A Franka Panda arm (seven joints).
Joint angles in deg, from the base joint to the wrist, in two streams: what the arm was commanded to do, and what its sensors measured. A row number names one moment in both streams.
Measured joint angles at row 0:
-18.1, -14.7, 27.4, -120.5, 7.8, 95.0, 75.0
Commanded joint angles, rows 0 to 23:
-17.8, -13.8, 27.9, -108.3, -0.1, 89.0, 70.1
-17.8, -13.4, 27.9, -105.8, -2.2, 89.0, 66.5
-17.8, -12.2, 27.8, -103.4, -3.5, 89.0, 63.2
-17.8, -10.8, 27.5, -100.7, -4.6, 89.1, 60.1
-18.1, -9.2, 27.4, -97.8, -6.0, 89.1, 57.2
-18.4, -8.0, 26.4, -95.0, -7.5, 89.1, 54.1
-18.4, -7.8, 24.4, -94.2, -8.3, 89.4, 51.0
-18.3, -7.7, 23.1, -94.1, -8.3, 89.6, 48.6
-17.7, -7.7, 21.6, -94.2, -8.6, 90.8, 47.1
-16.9, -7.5, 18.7, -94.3, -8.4, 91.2, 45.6
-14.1, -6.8, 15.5, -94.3, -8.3, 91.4, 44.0
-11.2, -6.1, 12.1, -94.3, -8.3, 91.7, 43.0
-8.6, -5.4, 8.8, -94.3, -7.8, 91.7, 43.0
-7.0, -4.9, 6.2, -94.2, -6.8, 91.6, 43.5
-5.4, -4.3, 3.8, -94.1, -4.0, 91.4, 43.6
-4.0, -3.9, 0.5, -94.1, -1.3, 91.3, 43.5
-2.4, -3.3, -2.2, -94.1, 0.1, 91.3, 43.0
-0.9, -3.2, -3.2, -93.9, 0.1, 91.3, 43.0
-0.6, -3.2, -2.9, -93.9, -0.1, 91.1, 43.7
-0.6, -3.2, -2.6, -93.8, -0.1, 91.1, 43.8
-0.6, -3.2, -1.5, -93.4, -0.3, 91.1, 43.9
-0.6, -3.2, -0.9, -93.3, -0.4, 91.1, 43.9
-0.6, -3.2, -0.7, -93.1, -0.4, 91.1, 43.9
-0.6, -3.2, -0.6, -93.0, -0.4, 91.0, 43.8
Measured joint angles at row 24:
-1.0, -3.6, -1.4, -94.7, -0.6, 91.3, 43.6
